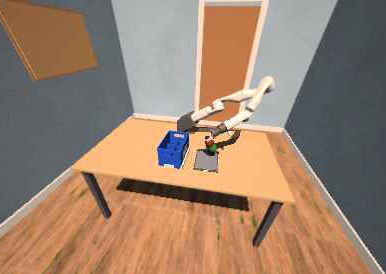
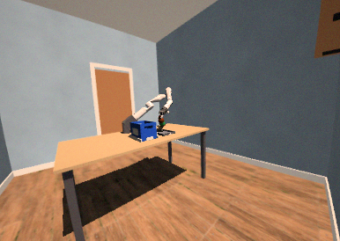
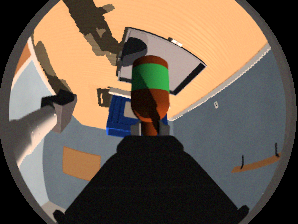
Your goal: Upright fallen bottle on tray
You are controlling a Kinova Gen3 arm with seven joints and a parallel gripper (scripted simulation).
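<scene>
Now: the bottle 10 mm behind my hand, 20 mm to the left of it and 50 mm below it. Round my hand: blue crate 50 mm ahead, 270 mm to the right, 120 mm below; tray 30 mm ahead, 10 mm to the left, 190 mm below.
</scene>
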